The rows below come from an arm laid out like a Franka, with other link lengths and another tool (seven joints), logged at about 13 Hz.
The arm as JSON. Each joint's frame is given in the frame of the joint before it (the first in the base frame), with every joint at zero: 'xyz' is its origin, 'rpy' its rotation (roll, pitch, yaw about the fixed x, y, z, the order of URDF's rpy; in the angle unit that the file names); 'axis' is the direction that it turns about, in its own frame. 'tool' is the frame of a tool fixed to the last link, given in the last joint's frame.
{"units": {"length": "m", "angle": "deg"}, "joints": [
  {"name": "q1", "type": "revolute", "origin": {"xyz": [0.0, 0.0, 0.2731], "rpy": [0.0, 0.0, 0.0]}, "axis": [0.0, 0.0, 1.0]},
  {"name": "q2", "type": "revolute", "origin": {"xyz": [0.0, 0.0, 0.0], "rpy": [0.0, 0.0, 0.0]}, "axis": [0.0, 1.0, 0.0]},
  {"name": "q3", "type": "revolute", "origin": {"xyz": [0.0, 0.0, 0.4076], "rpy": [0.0, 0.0, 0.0]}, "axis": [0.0, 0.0, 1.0]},
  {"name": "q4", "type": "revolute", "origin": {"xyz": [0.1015, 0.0, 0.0], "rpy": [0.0, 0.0, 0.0]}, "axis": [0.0, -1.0, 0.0]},
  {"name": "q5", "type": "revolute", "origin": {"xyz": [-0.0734, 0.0, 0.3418], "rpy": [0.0, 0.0, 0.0]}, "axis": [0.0, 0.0, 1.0]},
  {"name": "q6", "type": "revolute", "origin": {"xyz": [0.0, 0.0, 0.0], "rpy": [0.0, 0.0, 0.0]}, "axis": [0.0, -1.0, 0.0]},
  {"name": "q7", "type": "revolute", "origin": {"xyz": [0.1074, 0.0, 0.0], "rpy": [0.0, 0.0, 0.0]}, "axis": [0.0, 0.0, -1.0]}
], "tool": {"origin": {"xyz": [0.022, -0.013, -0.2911], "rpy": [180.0, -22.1, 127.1]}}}
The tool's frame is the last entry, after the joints.
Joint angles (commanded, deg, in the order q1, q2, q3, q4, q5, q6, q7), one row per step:
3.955, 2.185, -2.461, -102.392, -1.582, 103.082, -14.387
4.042, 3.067, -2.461, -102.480, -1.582, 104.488, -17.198
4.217, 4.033, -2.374, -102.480, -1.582, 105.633, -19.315
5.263, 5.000, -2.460, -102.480, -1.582, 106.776, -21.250
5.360, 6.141, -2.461, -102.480, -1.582, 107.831, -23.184
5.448, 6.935, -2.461, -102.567, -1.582, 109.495, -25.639
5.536, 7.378, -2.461, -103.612, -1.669, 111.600, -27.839
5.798, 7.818, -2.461, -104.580, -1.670, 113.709, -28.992
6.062, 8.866, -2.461, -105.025, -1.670, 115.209, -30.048
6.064, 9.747, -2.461, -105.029, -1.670, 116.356, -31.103
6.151, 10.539, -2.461, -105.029, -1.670, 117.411, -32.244
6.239, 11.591, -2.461, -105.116, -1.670, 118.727, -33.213
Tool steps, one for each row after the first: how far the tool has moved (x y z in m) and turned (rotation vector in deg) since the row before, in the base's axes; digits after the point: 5 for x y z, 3 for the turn. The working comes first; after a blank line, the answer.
Tool pose at each row, in the base's axes (x y z in m, rotation vector in deg; the steps are taken from these numbers as rounded here):
0.59077, 0.00145, 0.36743, -50.241, -149.845, -6.886
0.59917, 0.00399, 0.36060, -46.395, -151.315, -6.321
0.60657, 0.00806, 0.35297, -43.195, -152.299, -5.748
0.61356, 0.01962, 0.34522, -39.288, -153.397, -5.011
0.62031, 0.02202, 0.33530, -36.502, -153.902, -4.384
0.62910, 0.02475, 0.32968, -33.068, -155.314, -3.977
0.63394, 0.02686, 0.32095, -29.903, -156.472, -3.442
0.63888, 0.03081, 0.31297, -27.938, -157.464, -3.277
0.64409, 0.03478, 0.30112, -26.068, -157.751, -2.860
0.65013, 0.03583, 0.29393, -24.588, -158.210, -2.595
0.65553, 0.03785, 0.28749, -22.871, -158.686, -2.281
0.66159, 0.03990, 0.27792, -21.369, -159.039, -1.975

0.00840, 0.00254, -0.00683, 0.044, -0.354, 2.937
0.00740, 0.00407, -0.00763, 0.013, -0.117, 2.411
0.00699, 0.01156, -0.00775, -0.007, -0.119, 2.929
0.00675, 0.00240, -0.00992, -0.022, 0.144, 2.061
0.00879, 0.00273, -0.00562, 0.034, -0.706, 2.593
0.00484, 0.00211, -0.00873, -0.063, -0.550, 2.379
0.00494, 0.00395, -0.00798, 0.020, -0.662, 1.478
0.00521, 0.00397, -0.01185, -0.053, 0.024, 1.366
0.00604, 0.00105, -0.00719, -0.036, -0.230, 1.094
0.00540, 0.00202, -0.00644, -0.040, -0.227, 1.263
0.00606, 0.00205, -0.00957, -0.050, -0.147, 1.101

